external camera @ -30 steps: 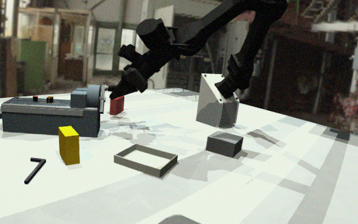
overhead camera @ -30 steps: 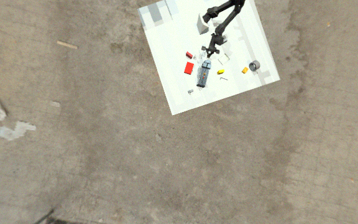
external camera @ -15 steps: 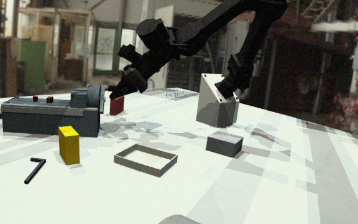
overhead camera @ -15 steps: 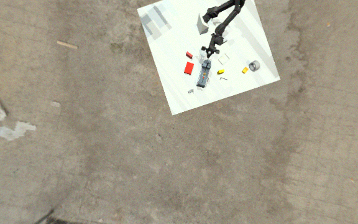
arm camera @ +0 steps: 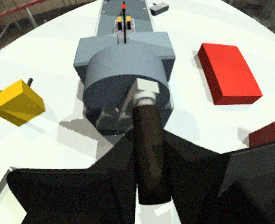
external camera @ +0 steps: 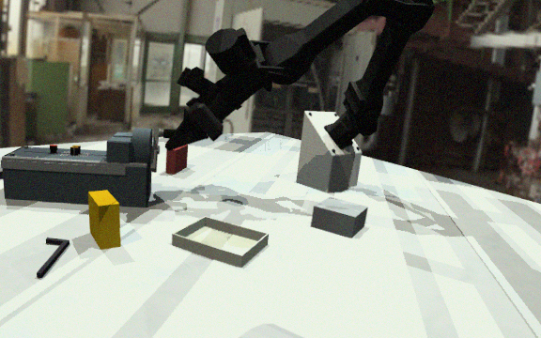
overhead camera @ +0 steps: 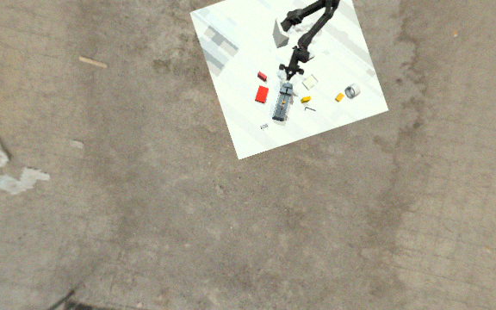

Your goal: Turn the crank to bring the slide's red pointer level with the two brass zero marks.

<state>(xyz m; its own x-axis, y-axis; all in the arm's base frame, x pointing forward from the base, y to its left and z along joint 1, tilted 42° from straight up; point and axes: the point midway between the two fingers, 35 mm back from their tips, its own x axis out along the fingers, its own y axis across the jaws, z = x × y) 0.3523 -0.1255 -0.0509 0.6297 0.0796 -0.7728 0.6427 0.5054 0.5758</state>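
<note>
My gripper tip is 10 mm past the dark crank handle, 10 mm to the right of it and 30 mm below it. From my gripper tip the other things lie so: flat red block: 20 mm behind, 210 mm to the right, 80 mm below; red pointer: 160 mm ahead, 130 mm to the right, 10 mm below; yellow block: 180 mm ahead, 90 mm to the left, 60 mm below.
</note>
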